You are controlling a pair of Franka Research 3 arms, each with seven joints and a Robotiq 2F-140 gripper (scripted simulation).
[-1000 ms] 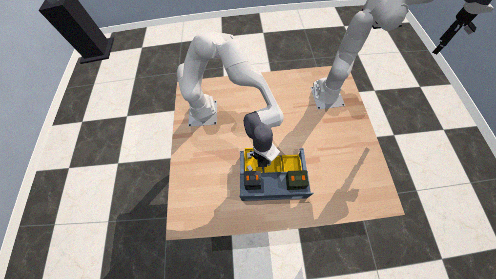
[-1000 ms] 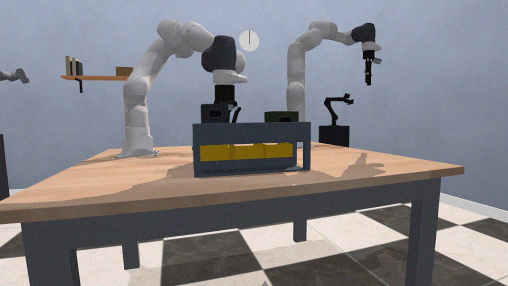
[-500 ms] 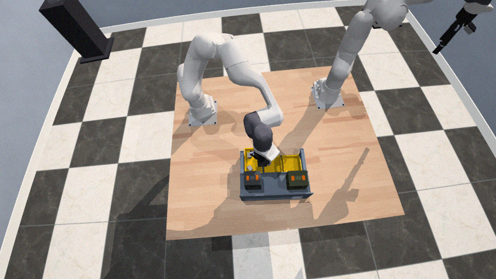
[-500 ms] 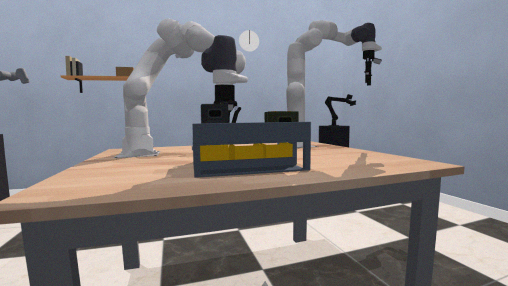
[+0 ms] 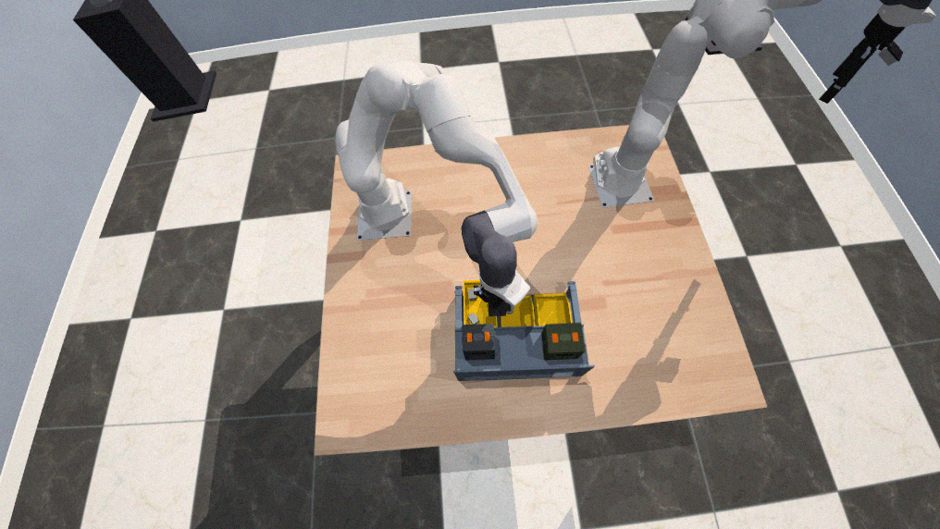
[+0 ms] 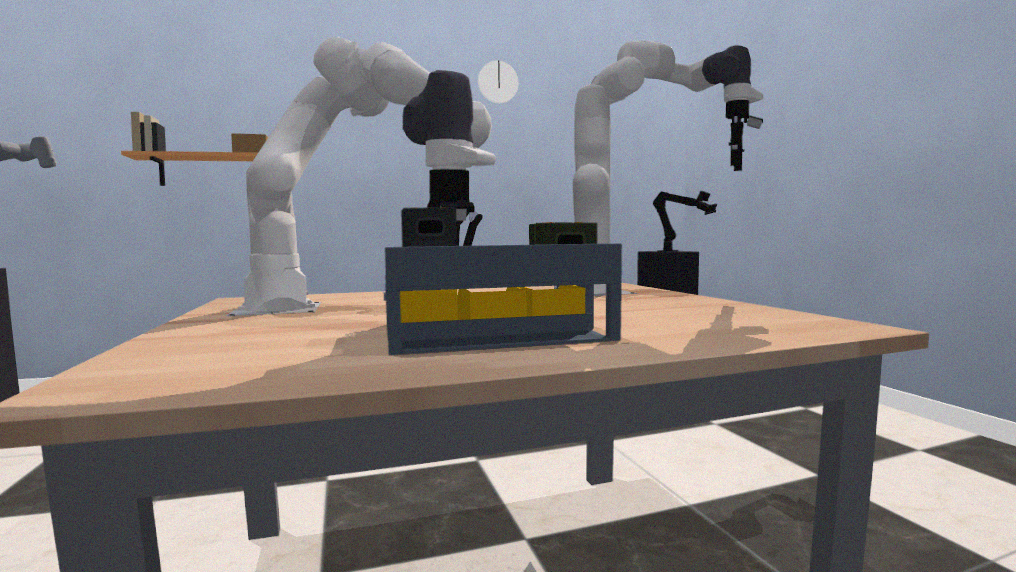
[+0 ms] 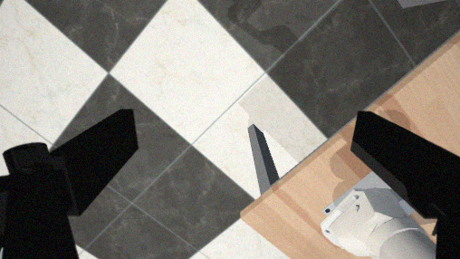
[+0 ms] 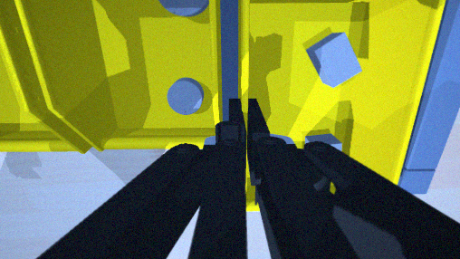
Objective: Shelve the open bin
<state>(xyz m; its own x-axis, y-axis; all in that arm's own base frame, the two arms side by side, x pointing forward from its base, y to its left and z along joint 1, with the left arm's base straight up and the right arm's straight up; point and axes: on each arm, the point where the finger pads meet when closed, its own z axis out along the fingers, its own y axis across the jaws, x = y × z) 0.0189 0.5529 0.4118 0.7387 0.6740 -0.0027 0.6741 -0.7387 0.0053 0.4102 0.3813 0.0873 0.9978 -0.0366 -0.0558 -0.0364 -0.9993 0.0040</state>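
Note:
My right gripper is now 8 cm short of the blue-grey shelf, 6 cm to the right of it and 2 cm above it. From my right hand the other things lie so: dark green box (17 cm ahead, 16 cm to the left, 6 cm above).

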